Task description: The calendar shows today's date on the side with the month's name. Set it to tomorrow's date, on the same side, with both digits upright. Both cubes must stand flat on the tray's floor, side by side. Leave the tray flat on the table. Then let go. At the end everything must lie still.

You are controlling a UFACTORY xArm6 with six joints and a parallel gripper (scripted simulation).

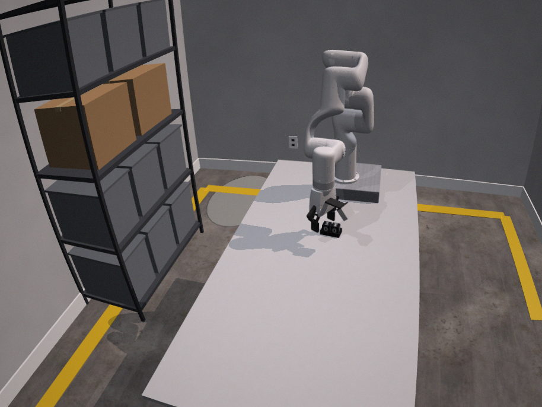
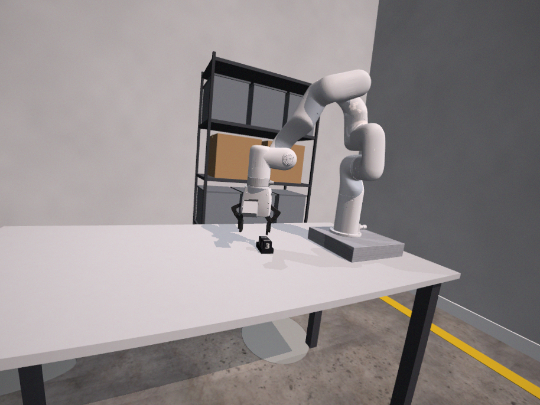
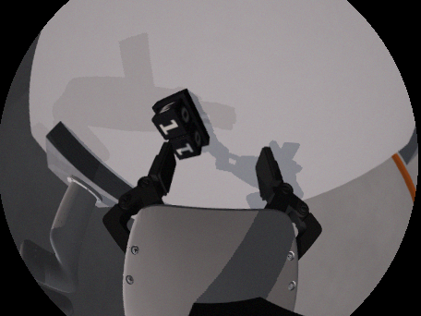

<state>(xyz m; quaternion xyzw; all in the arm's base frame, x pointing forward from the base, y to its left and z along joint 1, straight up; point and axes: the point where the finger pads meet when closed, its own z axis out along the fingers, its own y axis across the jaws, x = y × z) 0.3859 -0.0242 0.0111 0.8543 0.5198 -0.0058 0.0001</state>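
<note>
My gripper is now 4 cm past the black cube, 1 cm to the right of it and 4 cm above it.
</note>
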